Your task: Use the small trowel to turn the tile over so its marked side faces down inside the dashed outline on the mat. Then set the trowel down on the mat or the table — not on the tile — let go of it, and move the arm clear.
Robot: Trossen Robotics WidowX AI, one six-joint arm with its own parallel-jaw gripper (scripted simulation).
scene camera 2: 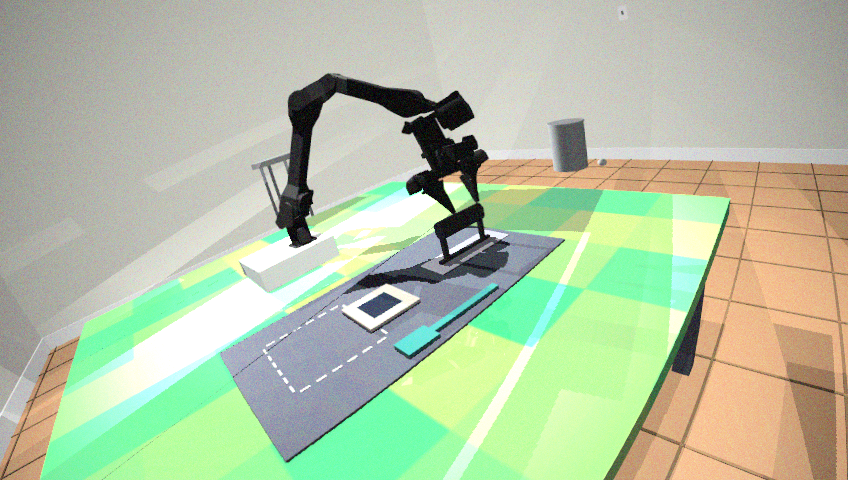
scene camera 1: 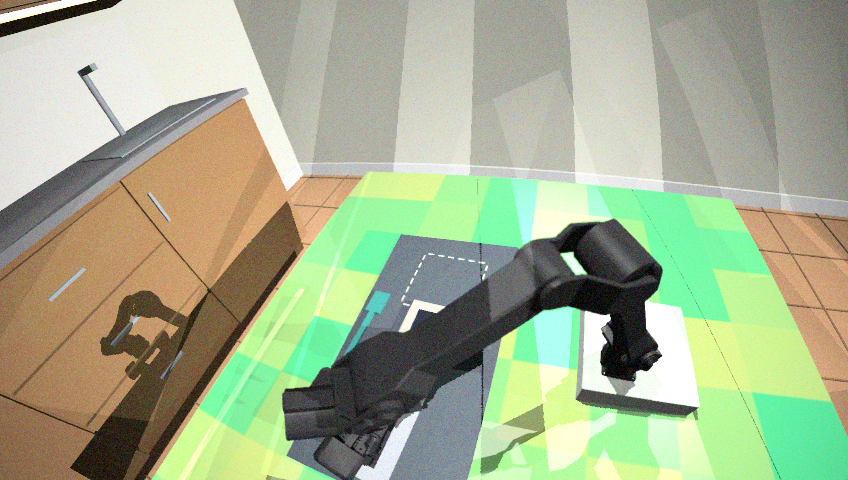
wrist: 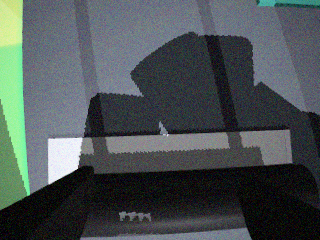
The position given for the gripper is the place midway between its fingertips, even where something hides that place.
Observation:
The gripper (scene camera 2: 466, 207) is open, with nothing in its grasp. Further things: a tile (scene camera 2: 379, 307) and a grey mat (scene camera 2: 292, 420).
The gripper shows as well in scene camera 1 (scene camera 1: 364, 419) and in the wrist view (wrist: 169, 181). The grey mat shows as well in scene camera 1 (scene camera 1: 440, 280). The wrist view misses the tile: it is out of frame.

